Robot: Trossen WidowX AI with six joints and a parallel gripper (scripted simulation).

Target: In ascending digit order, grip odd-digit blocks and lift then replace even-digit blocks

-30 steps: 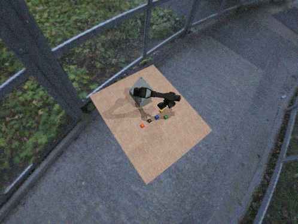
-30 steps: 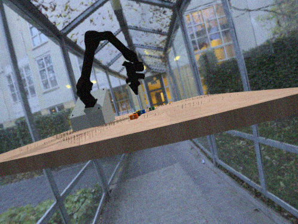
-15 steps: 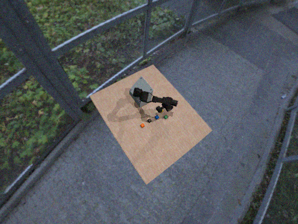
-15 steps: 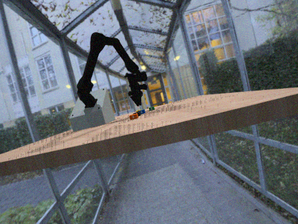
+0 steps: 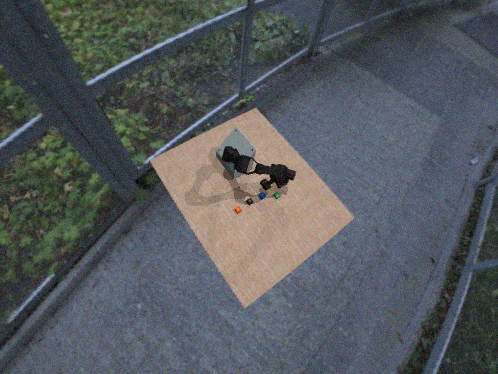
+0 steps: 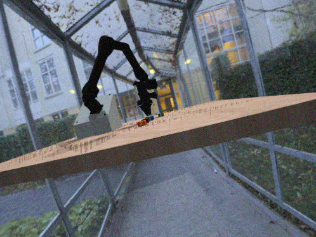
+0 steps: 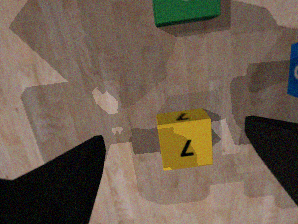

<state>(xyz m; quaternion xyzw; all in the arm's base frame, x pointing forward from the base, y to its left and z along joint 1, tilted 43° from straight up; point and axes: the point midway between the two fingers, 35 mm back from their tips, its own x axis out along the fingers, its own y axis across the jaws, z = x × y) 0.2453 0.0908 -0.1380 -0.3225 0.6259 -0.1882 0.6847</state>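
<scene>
My gripper tip is now 10 mm past the yellow block, 10 mm to the left of it and 10 mm above it. From my gripper tip the other things lie so: blue block: 40 mm ahead, 90 mm to the right, 10 mm below; green block: 80 mm ahead, 10 mm below; black block: 40 mm ahead, 180 mm to the right, 10 mm below.
</scene>
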